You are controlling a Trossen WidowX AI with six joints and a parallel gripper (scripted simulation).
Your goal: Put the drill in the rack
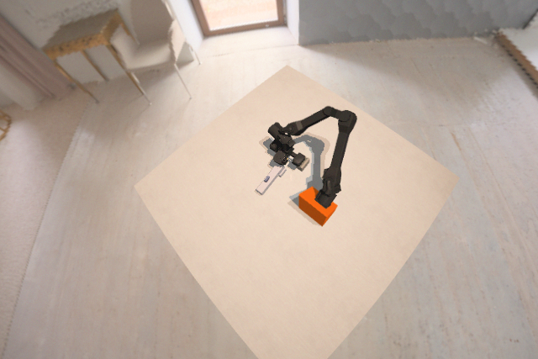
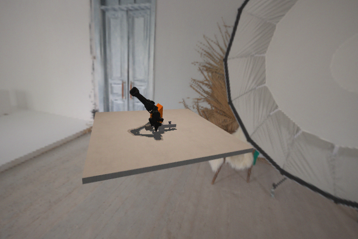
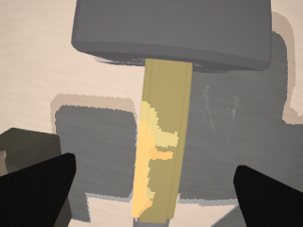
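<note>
My gripper tip is now 40 mm to the right of the drill, 30 mm below it and 10 mm past it. Round my gripper tip: dark boxy part 70 mm behind, 40 mm to the right; key 170 mm to the left, 40 mm above, 20 mm behind; grey holder 140 mm to the left, 20 mm behind, 20 mm above.
</note>
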